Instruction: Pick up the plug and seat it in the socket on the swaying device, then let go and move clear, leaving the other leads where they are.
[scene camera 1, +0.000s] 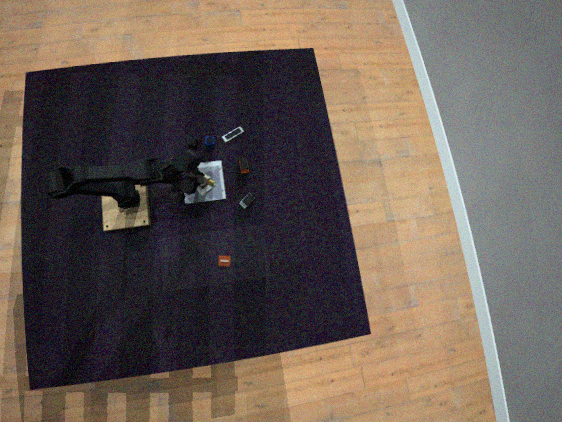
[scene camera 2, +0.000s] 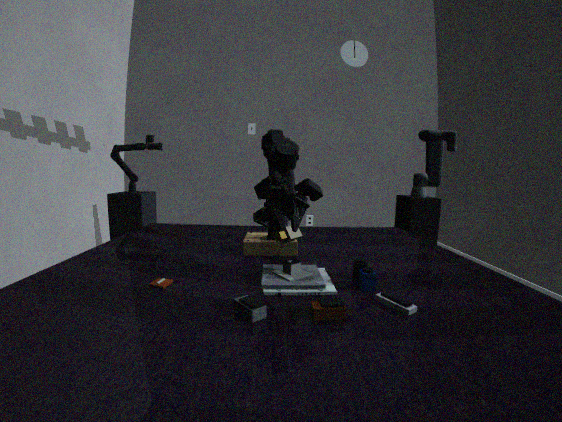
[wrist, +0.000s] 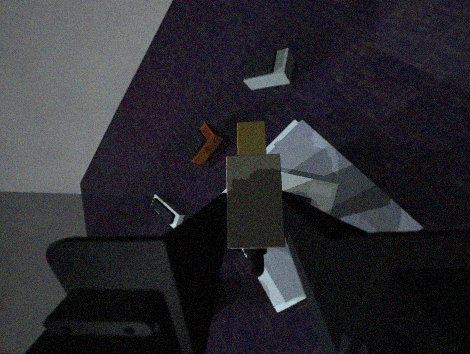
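Note:
My gripper (scene camera 1: 200, 181) (scene camera 2: 288, 228) (wrist: 253, 198) is shut on the plug (wrist: 255, 210), a beige block with a yellow tip (scene camera 1: 211, 183) (scene camera 2: 283, 234) (wrist: 251, 137) and a short black stub at its other end. The plug is held in the air, above and apart from the device, a grey-white flat plate (scene camera 1: 217, 170) (scene camera 2: 272, 285) (wrist: 305, 137). A small raised block (scene camera 2: 287, 268) stands on a pale piece at the middle of the plate. The arm and plug partly cover the device in the wrist view, and the socket opening cannot be made out.
Near the device lie a grey block (scene camera 1: 247, 200) (scene camera 2: 257, 313) (wrist: 270, 81), an orange block (scene camera 1: 243, 170) (scene camera 2: 328, 312) (wrist: 208, 147), a white-rimmed strip (scene camera 2: 411, 310) (wrist: 178, 220), a blue block (scene camera 1: 210, 141) (scene camera 2: 368, 281) and a black one (scene camera 1: 193, 143). A flat orange piece (scene camera 1: 224, 263) (scene camera 2: 161, 283) lies farther off.

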